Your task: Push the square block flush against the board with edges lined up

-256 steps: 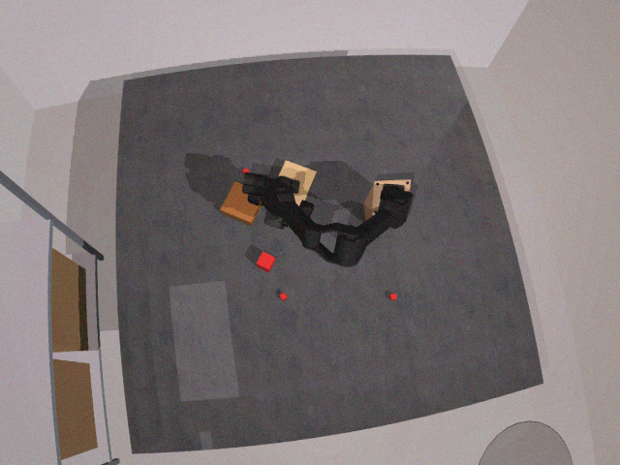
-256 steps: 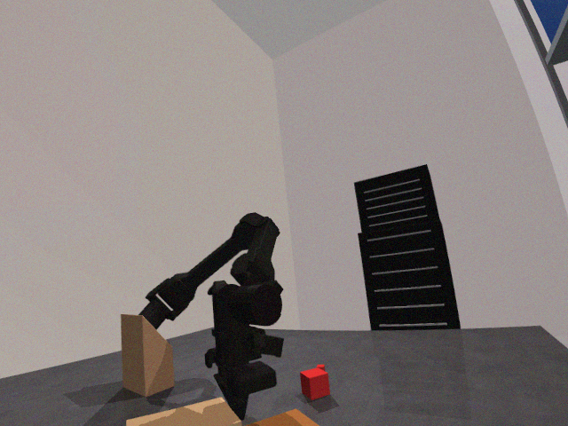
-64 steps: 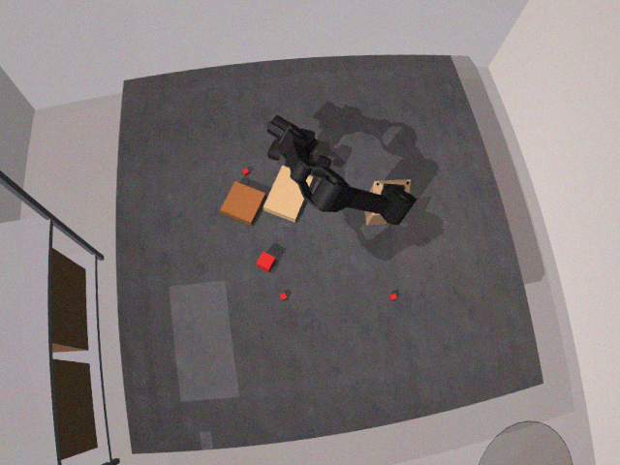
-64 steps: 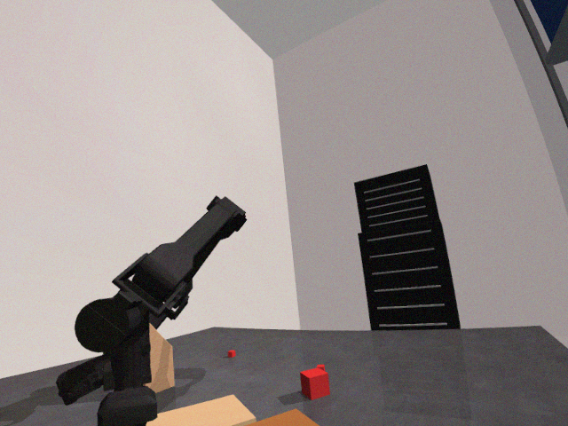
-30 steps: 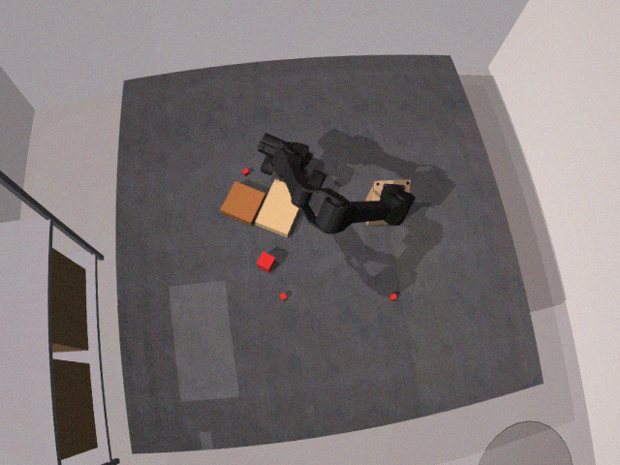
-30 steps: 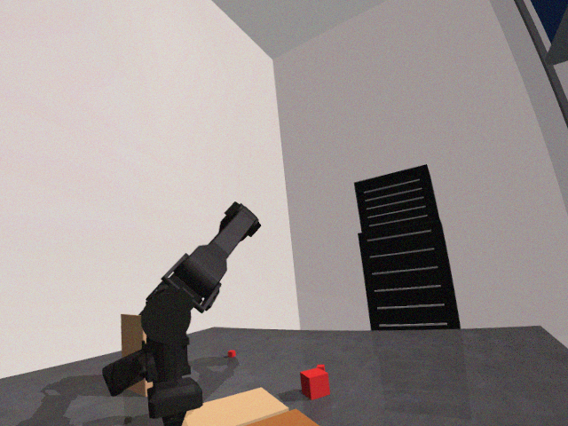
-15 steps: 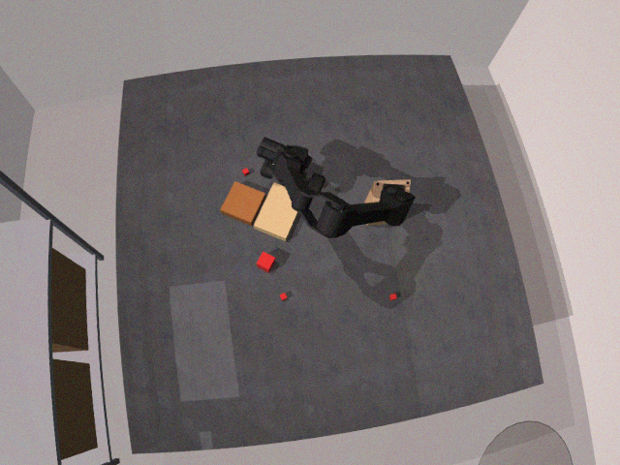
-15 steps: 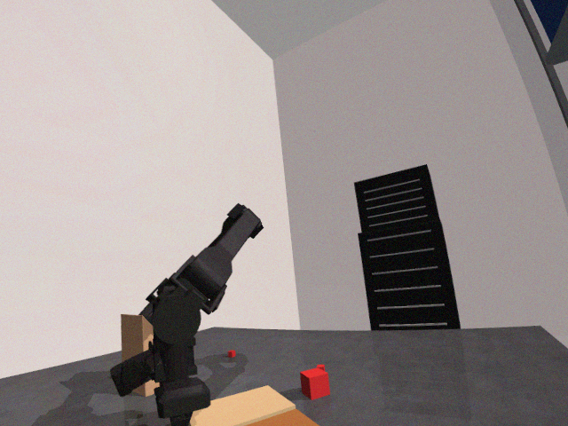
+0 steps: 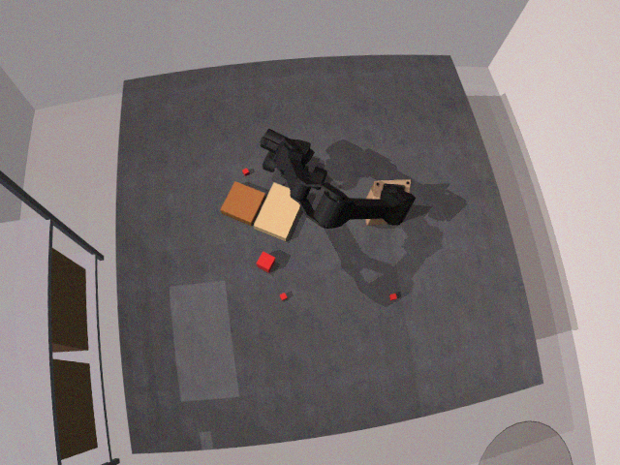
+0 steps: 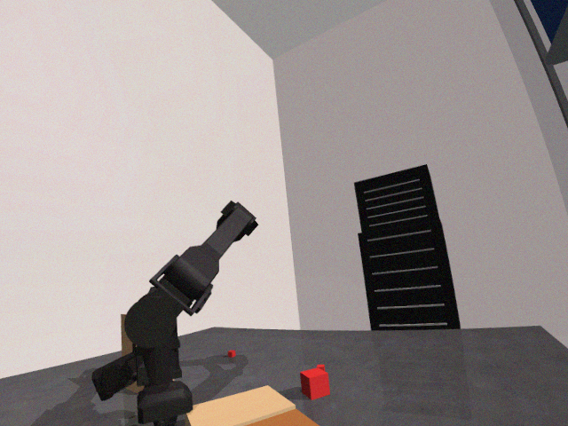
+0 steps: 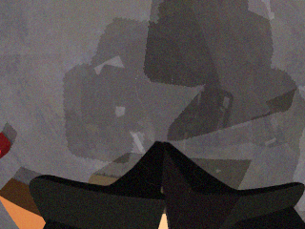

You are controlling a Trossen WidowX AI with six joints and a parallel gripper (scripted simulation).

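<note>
My gripper tip is 11 cm to the right of the board, 4 cm short of it and 1 cm below it. Also, from my gripper tip: square block: 15 cm ahead, 8 cm to the left, 1 cm above; red cube: 27 cm to the left, 8 cm ahead, 1 cm above.
</note>
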